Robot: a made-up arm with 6 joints.
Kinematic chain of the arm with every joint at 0, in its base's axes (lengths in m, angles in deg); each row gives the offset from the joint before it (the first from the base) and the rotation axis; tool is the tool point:
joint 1: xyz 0 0 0.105 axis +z
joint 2: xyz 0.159 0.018 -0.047 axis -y
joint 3: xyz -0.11 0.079 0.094 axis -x
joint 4: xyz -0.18 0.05 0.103 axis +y
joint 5: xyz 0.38 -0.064 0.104 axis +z
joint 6: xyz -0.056 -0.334 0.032 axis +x
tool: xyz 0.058 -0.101 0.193
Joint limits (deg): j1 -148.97..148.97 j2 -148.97..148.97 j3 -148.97..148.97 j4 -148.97..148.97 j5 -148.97..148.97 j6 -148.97..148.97
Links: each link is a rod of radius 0.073 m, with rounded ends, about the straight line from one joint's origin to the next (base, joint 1, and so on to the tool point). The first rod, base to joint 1, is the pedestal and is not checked.
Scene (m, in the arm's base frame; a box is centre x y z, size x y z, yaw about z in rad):
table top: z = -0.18
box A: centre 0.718 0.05 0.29 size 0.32 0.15 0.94 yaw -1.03
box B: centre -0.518 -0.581 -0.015 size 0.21 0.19 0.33 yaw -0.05
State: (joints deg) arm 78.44 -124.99 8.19 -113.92 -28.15 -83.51
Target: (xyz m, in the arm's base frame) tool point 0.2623 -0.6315 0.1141
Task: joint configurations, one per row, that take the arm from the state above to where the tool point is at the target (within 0.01 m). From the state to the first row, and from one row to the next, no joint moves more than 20 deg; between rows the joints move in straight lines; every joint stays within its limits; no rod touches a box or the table.
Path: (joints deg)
1: 80.27 -105.74 -0.57 -131.44 -22.64 -80.79
2: 82.11 -86.50 -9.32 -148.97 -17.13 -78.07
3: 64.93 -85.30 -10.75 -148.97 -16.43 -78.35
4: 47.75 -84.11 -12.17 -148.97 -15.74 -78.63
5: 30.58 -82.92 -13.60 -148.97 -15.04 -78.90
6: 13.40 -81.72 -15.02 -148.97 -14.35 -79.18
7: -3.78 -80.53 -16.44 -148.97 -13.65 -79.46
8: -9.32 -90.44 -24.32 -131.23 -13.90 -83.27
9: -14.85 -100.36 -32.19 -113.49 -14.14 -87.08
10: -20.39 -110.28 -40.07 -95.75 -14.39 -90.89
11: -25.93 -120.19 -47.94 -78.01 -14.63 -94.70
12: -31.47 -130.11 -55.81 -60.28 -14.88 -98.51

